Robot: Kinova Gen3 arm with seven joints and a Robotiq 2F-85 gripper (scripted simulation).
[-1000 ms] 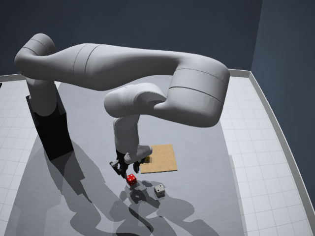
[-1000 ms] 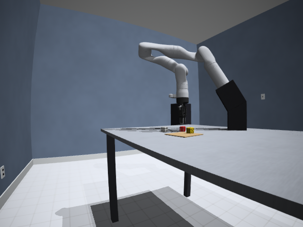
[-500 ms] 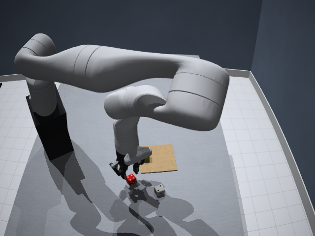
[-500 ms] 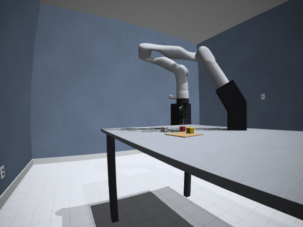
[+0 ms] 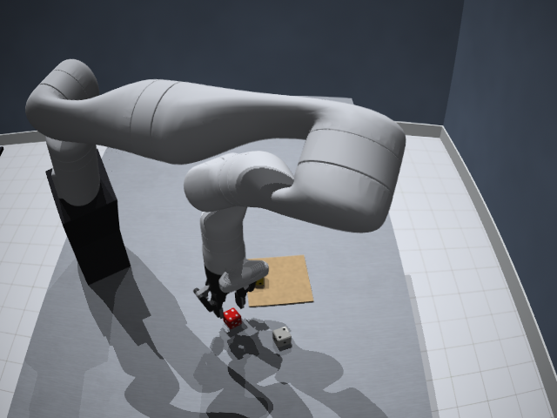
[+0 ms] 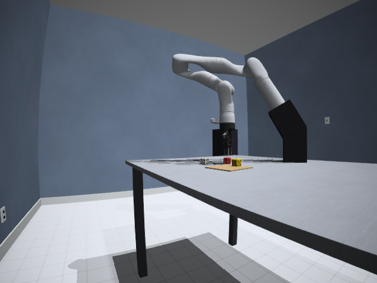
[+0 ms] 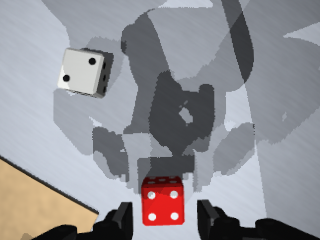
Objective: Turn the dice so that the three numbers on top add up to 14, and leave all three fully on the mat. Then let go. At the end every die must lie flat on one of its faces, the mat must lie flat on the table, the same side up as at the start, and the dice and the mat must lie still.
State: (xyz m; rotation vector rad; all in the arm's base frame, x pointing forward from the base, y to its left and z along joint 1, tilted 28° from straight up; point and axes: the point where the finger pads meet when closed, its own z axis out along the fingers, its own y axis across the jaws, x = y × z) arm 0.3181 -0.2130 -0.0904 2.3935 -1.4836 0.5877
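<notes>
Right now my hand is 4 cm above the red die. From my hand the other things lie so: tan mat 12 cm ahead, 10 cm to the left, 6 cm below; then yellow die 10 cm to the left, 7 cm ahead, 4 cm below; then white die 9 cm ahead, 7 cm to the right, 4 cm below.
</notes>
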